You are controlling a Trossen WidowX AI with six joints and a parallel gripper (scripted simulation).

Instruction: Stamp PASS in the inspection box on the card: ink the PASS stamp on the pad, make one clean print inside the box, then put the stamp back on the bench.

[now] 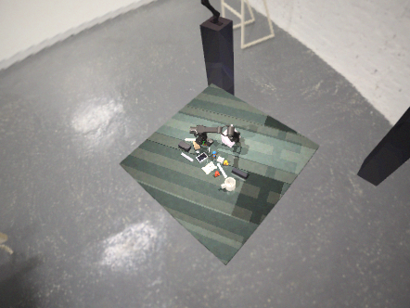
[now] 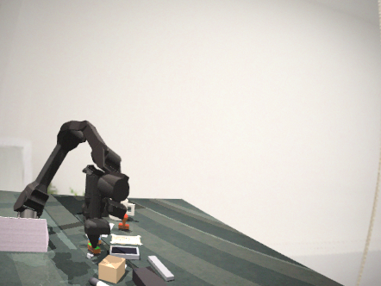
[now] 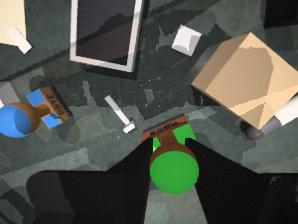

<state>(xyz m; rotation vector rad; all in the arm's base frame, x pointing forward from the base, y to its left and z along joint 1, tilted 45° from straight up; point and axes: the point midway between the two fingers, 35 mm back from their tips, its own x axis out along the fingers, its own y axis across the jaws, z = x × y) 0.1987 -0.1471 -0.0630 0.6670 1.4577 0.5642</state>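
My gripper tip is 100 mm short of the ink pad, 50 mm to the right of it and 60 mm above it. From my gripper tip the other things lie so: pass stamp: right at my gripper tip; then blue-knobbed stamp: 20 mm ahead, 120 mm to the left, 40 mm below; then tan box: 40 mm ahead, 70 mm to the right, 40 mm below.
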